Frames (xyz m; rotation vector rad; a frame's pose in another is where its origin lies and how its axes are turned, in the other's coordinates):
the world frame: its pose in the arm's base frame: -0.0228 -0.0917 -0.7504 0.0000 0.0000 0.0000
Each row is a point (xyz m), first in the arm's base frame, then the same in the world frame.
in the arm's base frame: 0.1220 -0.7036 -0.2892
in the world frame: 0.1448 -0.6119 0.4612
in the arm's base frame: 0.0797 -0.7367 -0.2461
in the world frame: 0.1025 -0.6450 0.5043
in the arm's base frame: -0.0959 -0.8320 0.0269
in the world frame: -0.0731 -0.7403 0.7773
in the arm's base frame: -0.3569 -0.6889 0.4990
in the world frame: -0.3341 -0.5972 1.2494
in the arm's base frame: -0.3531 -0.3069 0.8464
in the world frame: -0.3303 -0.2152 1.5968
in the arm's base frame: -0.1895 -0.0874 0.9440
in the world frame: -0.1667 0.0043 1.6944
